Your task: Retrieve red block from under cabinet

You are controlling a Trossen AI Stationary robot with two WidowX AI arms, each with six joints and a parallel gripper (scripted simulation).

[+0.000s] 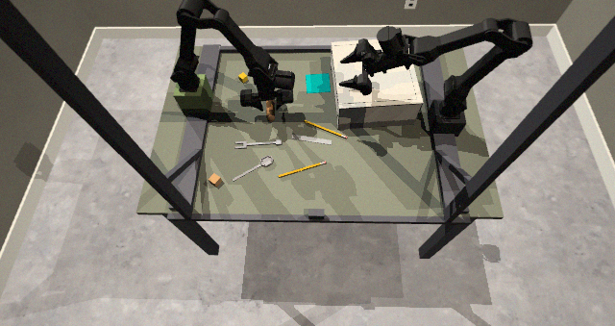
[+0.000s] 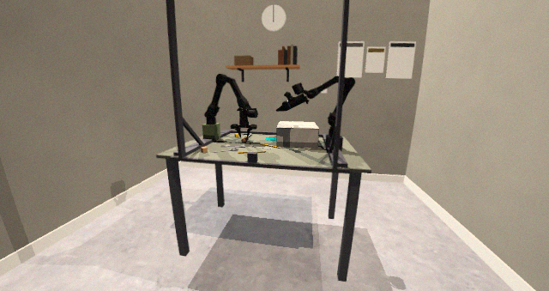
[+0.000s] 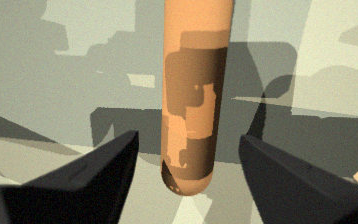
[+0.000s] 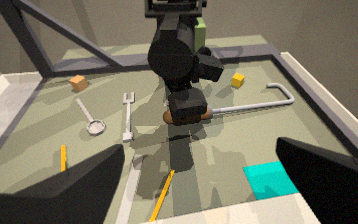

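Now: the fork 13 cm behind my left hand, 2 cm to the left of it and 7 cm below it. Also, from my left hand: yellow cube 16 cm ahead, 14 cm to the left, 6 cm below; then grey bar 9 cm behind, 17 cm to the right, 7 cm below; then spoon 22 cm behind, 7 cm below.
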